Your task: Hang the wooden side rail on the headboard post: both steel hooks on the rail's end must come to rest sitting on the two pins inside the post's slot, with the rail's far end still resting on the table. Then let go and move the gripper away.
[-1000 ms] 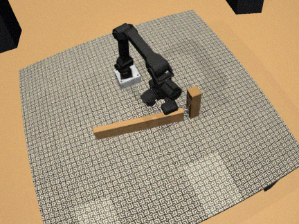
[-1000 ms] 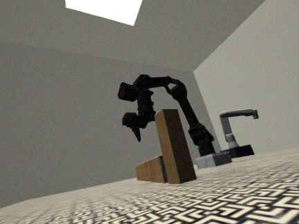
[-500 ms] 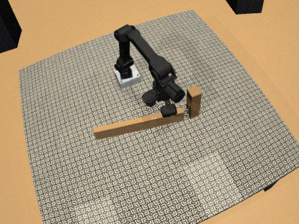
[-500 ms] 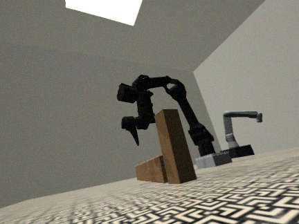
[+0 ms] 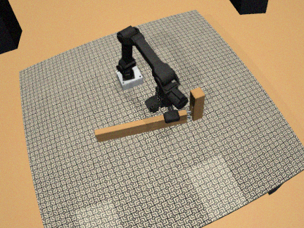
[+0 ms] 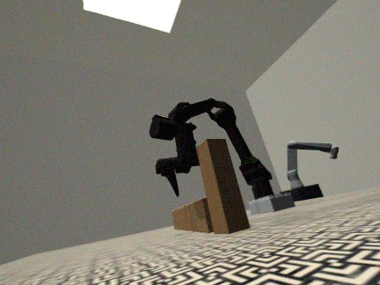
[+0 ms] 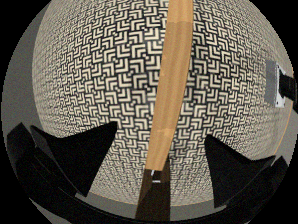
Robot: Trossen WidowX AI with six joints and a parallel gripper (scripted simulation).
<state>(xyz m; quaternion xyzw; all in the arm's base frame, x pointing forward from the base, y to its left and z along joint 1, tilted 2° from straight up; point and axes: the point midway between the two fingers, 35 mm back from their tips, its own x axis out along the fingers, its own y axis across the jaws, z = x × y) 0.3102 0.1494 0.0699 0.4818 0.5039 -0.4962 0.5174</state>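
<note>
The headboard post is 2 cm behind my gripper tip, 14 cm to the left of it and 1 cm below it.
</note>
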